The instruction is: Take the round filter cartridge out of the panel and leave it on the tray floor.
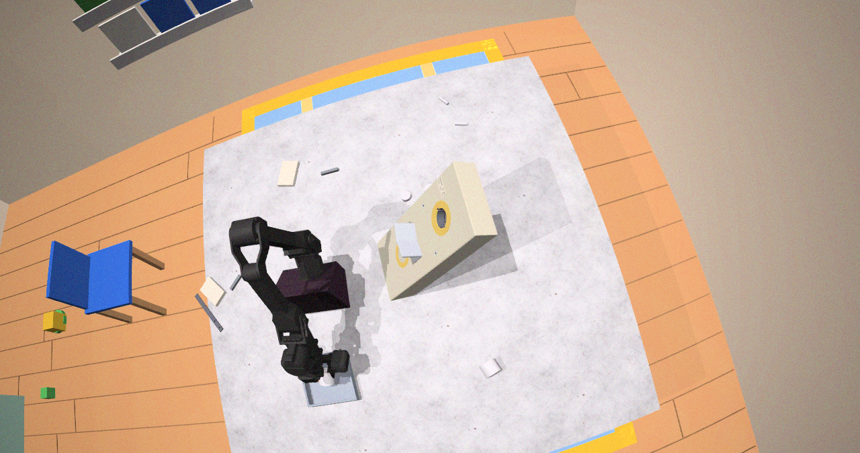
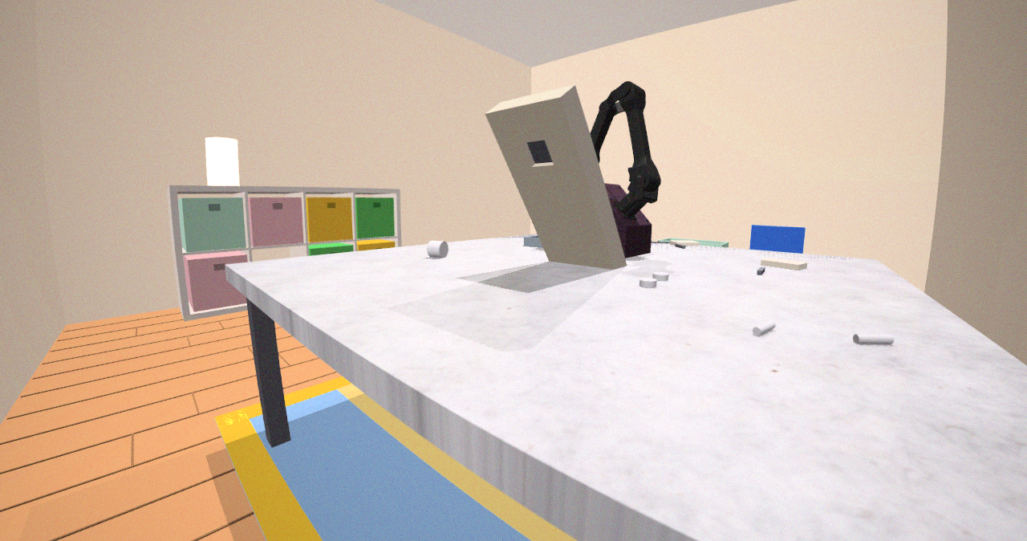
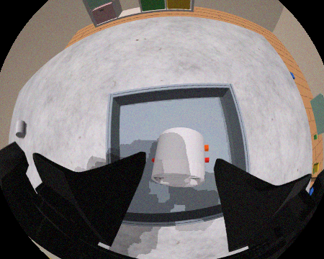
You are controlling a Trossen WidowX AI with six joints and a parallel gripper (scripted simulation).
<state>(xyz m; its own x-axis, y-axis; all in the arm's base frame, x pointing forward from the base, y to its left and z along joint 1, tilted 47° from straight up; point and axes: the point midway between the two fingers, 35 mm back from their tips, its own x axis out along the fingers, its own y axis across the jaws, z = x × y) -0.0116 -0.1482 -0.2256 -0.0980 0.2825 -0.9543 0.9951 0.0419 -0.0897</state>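
Now: the grey round filter cartridge 10 mm below my gripper tip. Round my gripper tip: grey tray: 40 mm below, 10 mm to the right.
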